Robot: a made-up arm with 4 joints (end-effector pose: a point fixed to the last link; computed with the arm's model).
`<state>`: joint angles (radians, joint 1 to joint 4).
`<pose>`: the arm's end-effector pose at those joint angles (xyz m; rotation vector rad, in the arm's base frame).
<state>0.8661 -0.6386 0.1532 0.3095</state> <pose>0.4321 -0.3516 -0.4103 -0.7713 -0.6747 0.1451</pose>
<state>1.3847 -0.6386 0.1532 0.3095</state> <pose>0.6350 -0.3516 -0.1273 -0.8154 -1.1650 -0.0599</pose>
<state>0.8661 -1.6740 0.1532 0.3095</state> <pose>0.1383 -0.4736 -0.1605 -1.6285 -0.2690 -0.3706</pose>
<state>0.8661 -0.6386 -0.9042 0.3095</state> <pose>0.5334 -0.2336 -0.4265 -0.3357 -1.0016 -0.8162</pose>
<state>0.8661 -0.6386 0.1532 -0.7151</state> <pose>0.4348 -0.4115 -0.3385 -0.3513 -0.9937 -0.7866</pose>
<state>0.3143 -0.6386 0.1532 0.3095</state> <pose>0.0933 -0.3516 -0.5591 -0.6892 -0.1510 0.3430</pose>
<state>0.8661 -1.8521 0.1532 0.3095</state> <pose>0.0854 -0.4521 -0.1155 -1.7654 -0.1830 -0.4654</pose>
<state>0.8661 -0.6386 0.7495 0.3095</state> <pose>0.4227 -0.4164 -0.3472 -0.9555 -0.4273 0.6872</pose>
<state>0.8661 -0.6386 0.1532 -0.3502</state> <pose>0.4428 -0.3851 -0.3594 -0.5157 -0.8960 -0.4556</pose>
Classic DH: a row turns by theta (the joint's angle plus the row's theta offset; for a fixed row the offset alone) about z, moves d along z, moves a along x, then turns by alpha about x. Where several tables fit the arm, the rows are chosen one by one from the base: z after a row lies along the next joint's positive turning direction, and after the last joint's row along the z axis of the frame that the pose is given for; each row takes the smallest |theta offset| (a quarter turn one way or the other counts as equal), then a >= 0, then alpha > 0; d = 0 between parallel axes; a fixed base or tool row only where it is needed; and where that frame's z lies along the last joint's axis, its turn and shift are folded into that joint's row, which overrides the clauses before.
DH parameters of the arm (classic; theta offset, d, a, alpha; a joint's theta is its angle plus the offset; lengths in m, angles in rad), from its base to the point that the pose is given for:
base (fixed): 0 0.1136 0 1.5708
joint 1: -1.5708 0.0739 0.3686 -1.5708
joint 2: -1.5708 0.0332 0.0162 1.5708
joint 3: -1.1793 0 0.2228 0
joint 4: 0.3056 0 -0.0955 0
tool (fixed): 2.4444 -0.4064 0 0

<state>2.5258 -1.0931 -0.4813 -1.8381</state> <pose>0.4319 -0.4769 0.3888 -1.7697 1.2163 1.1271</pose>
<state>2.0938 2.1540 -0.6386 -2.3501</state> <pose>0.2724 0.2837 -0.0131 0.9575 0.8820 -0.3854</pose>
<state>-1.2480 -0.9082 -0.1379 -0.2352</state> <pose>-0.5846 -0.4200 0.0150 -0.9721 0.9780 0.2534</pose>
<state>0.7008 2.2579 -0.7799 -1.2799</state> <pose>-0.0331 0.2563 -0.0849 1.3779 1.5965 -0.4517</pose>
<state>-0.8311 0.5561 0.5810 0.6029</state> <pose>-0.6517 0.0478 -0.3167 0.9143 0.3916 0.8582</pose>
